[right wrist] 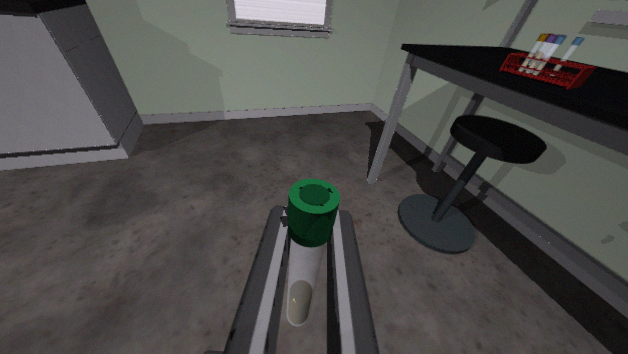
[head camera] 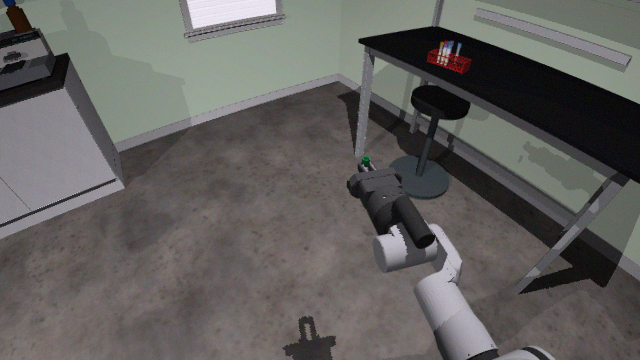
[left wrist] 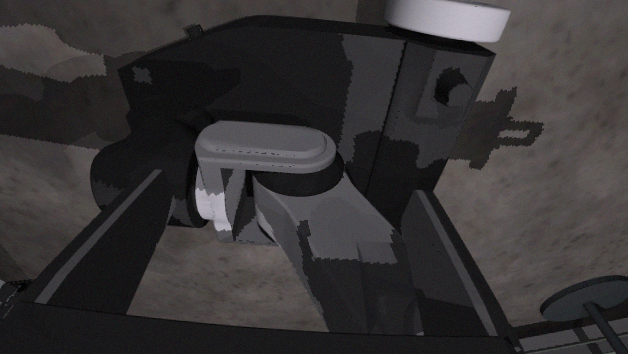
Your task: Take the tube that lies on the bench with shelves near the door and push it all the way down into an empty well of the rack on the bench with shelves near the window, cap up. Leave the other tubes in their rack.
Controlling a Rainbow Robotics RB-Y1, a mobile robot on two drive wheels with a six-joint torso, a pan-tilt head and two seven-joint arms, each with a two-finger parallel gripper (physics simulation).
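Places are measured from the robot's base along level axes (x back, y right, z up), in metres.
Where they show: left gripper, fingertip midpoint: (left wrist: 289, 196); right gripper, fingertip midpoint: (right wrist: 310, 222) (head camera: 364, 164).
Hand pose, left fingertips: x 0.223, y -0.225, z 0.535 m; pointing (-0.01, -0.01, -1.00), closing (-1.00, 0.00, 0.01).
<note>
Each offset is from my left fingertips to the top centre of the thing. Level surfaces: height alone.
My right gripper (head camera: 367, 166) (right wrist: 310, 222) is shut on the green-capped tube {dx -0.603, dy +0.392, dz +0.487 m} (head camera: 366, 161) (right wrist: 312, 215), cap up, held over the floor. In the right wrist view the tube's clear body hangs down between the fingers. A red rack {dx -1.435, dy +1.038, dz +0.436 m} (head camera: 461, 65) (right wrist: 580, 75) stands on the black bench {dz +0.379 m} (head camera: 540, 82) (right wrist: 460, 62) at the upper right, well away from the tube. It holds several tubes with yellow, purple and blue caps; one blue-capped tube {dx -1.437, dy +1.076, dz +0.498 m} (head camera: 459, 48) (right wrist: 571, 50) stands apart from the others. Single wells are too small to tell. My left gripper (left wrist: 289, 196) is open and empty, beside the robot's own body.
A black stool {dx -1.570, dy +1.133, dz +0.125 m} (head camera: 440, 100) (right wrist: 497, 137) with a round base stands at the black bench's near side. A white cabinet (head camera: 55, 150) (right wrist: 50, 85) stands at the left, with a grey device (head camera: 30, 70) and a brown bottle (head camera: 19, 19) on it. A window (head camera: 230, 12) (right wrist: 280, 11) is in the back wall.
</note>
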